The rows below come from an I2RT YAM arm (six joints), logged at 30 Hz.
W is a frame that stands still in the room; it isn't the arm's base.
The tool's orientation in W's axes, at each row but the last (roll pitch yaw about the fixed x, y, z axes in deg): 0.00 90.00 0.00; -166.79 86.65 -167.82; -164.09 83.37 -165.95; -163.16 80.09 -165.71; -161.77 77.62 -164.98; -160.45 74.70 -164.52; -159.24 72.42 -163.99; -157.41 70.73 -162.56; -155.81 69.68 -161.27; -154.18 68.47 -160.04; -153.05 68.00 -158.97
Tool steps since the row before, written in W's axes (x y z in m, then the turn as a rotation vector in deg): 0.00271 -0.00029 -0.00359 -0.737 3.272 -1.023; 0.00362 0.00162 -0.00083 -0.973 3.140 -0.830; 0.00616 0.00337 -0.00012 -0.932 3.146 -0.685; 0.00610 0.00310 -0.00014 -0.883 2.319 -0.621; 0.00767 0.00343 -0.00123 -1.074 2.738 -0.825; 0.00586 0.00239 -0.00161 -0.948 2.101 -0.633; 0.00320 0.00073 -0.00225 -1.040 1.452 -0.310; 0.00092 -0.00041 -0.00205 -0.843 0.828 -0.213; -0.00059 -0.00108 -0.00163 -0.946 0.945 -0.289; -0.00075 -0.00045 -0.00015 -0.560 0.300 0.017; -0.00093 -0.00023 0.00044 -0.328 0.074 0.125
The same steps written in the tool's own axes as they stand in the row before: 0.00359 -0.00029 0.00271 1.023 3.272 -0.737; 0.00060 0.00169 0.00363 0.845 3.133 -0.982; -0.00067 0.00356 0.00602 0.697 3.136 -0.957; -0.00101 0.00335 0.00588 0.660 2.310 -0.879; -0.00058 0.00388 0.00753 0.876 2.731 -1.050; -0.00011 0.00287 0.00587 0.704 2.088 -0.926; 0.00116 0.00118 0.00362 0.477 1.404 -1.043; 0.00169 -0.00008 0.00154 0.385 0.788 -0.820; 0.00184 -0.00088 0.00008 0.477 0.907 -0.906; 0.00045 -0.00047 -0.00060 0.140 0.251 -0.567; -0.00005 -0.00037 -0.00099 -0.011 0.028 -0.357
